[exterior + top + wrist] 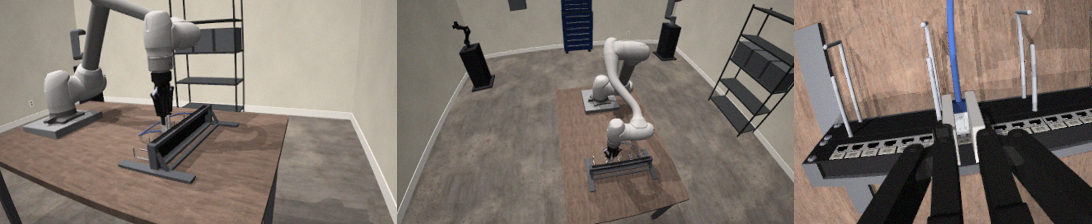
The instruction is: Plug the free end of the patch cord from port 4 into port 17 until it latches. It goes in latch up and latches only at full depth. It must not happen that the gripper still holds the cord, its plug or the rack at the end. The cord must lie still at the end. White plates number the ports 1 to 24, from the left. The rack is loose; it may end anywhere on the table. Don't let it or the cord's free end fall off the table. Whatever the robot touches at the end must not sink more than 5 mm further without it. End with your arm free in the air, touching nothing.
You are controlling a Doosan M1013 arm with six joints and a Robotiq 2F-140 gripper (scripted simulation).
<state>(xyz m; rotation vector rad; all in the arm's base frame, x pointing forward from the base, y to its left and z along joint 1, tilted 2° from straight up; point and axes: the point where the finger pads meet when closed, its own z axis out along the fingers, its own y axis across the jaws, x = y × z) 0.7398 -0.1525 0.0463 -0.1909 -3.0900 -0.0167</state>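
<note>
The plug lies 10 mm ahead of my hand and 30 mm below it.
</note>
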